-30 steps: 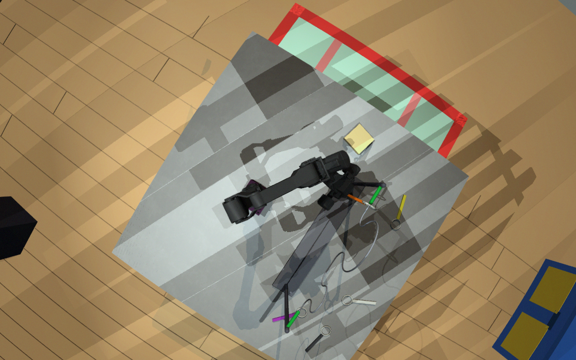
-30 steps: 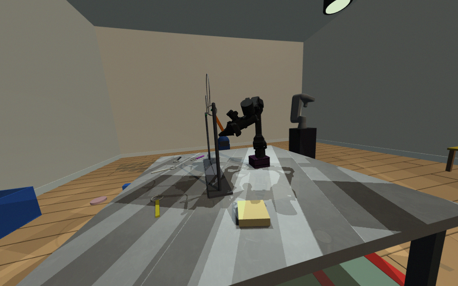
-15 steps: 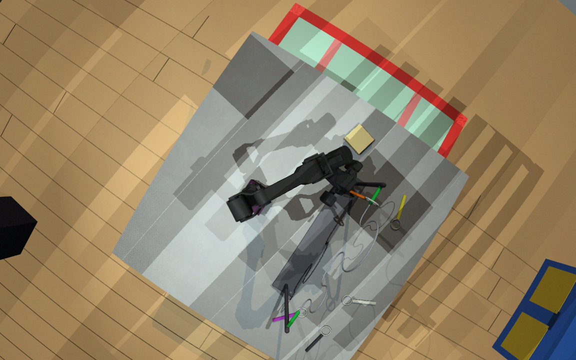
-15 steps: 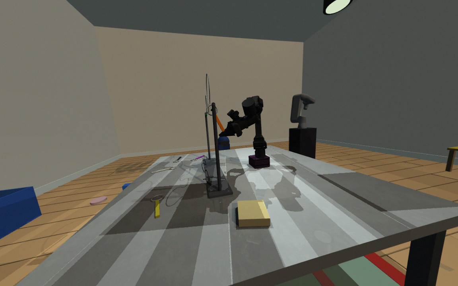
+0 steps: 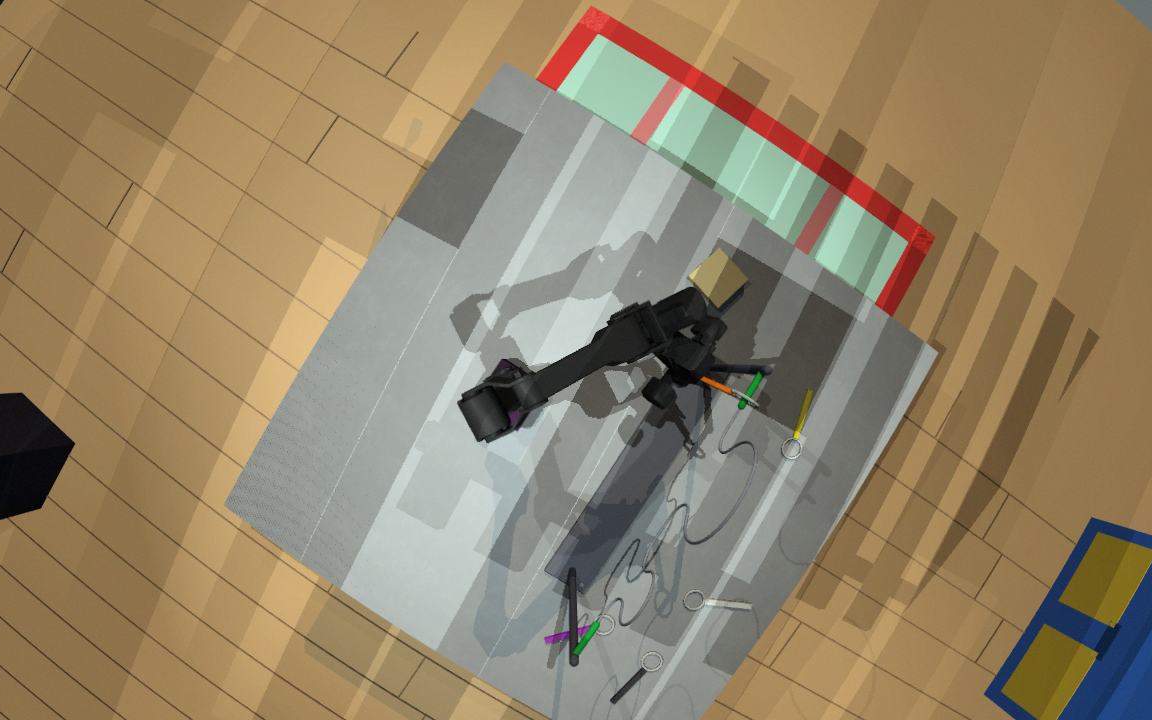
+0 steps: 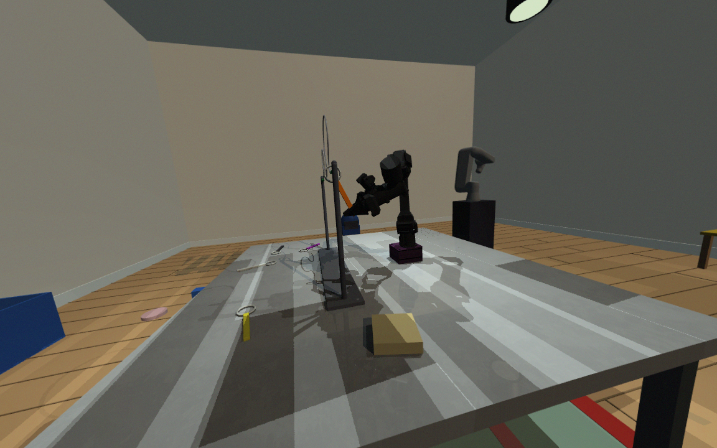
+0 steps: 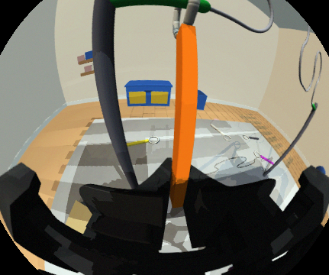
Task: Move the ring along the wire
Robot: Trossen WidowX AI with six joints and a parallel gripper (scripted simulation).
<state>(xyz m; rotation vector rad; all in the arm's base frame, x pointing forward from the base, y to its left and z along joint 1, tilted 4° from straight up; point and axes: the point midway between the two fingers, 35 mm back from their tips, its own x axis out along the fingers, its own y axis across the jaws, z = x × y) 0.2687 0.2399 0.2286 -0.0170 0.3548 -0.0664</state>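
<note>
The ring with orange handle lies 90 mm above my gripper tip and 10 mm ahead of it. Round my gripper tip: yellow-handled ring (300 mm ahead, 260 mm below, 70 mm to the left); then purple-handled ring (610 mm to the right, 260 mm below, 170 mm ahead); then tan block (250 mm below, 240 mm to the left, 70 mm behind).
</note>
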